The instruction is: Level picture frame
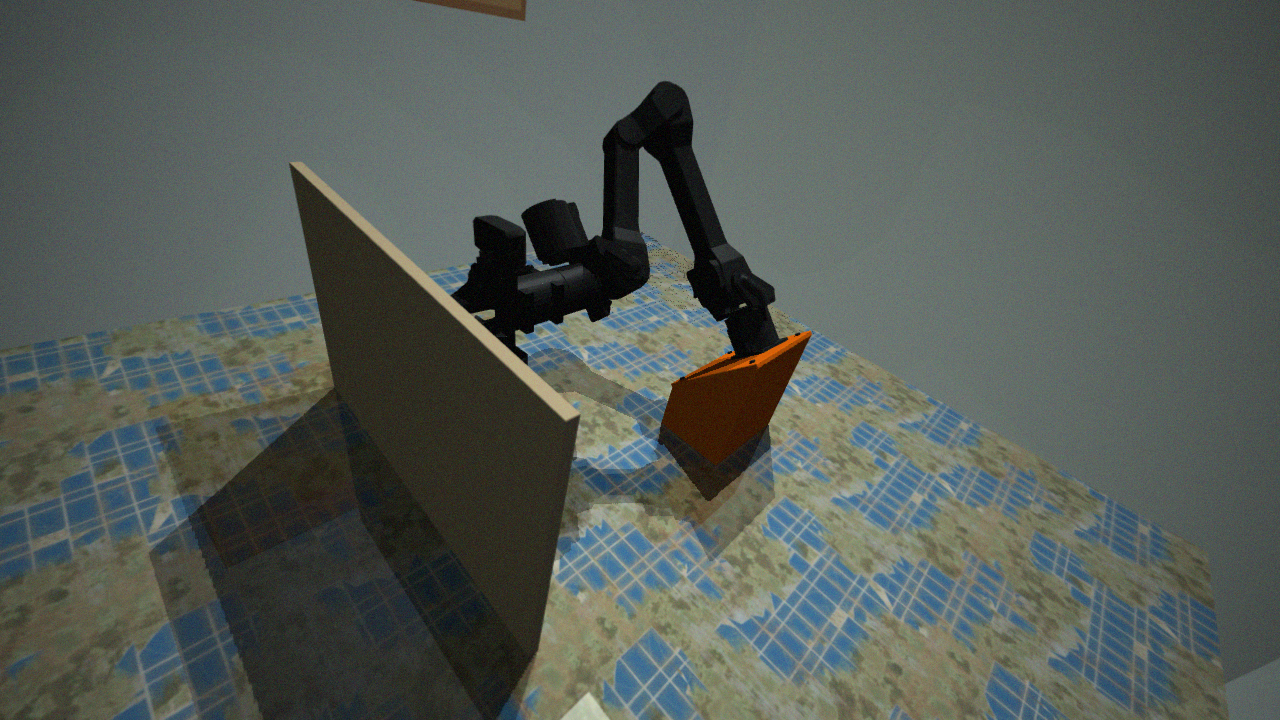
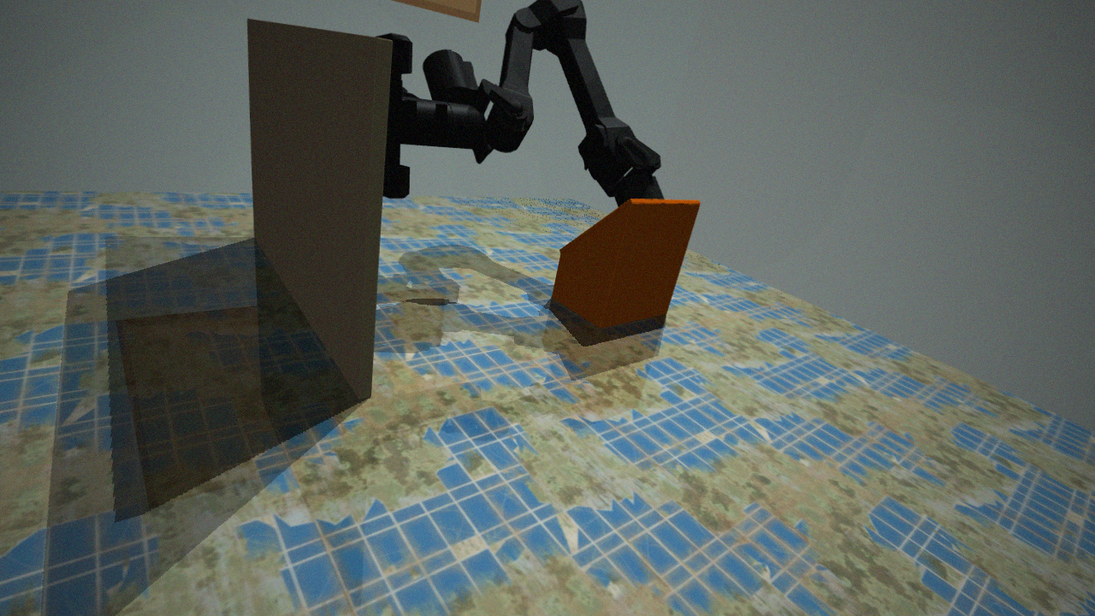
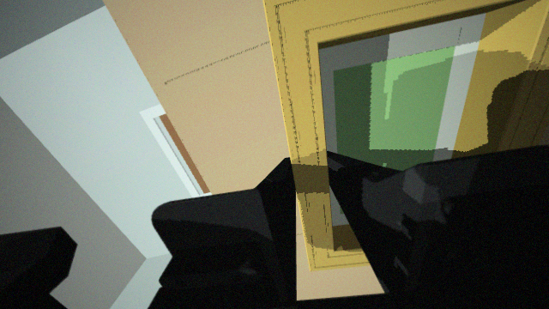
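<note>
Right now my gripper tip is 50 mm above the picture frame and 10 mm to the right of it. Also, from my gripper tip: wall panel (70 mm below, 20 mm ahead, 10 mm to the left).
</note>
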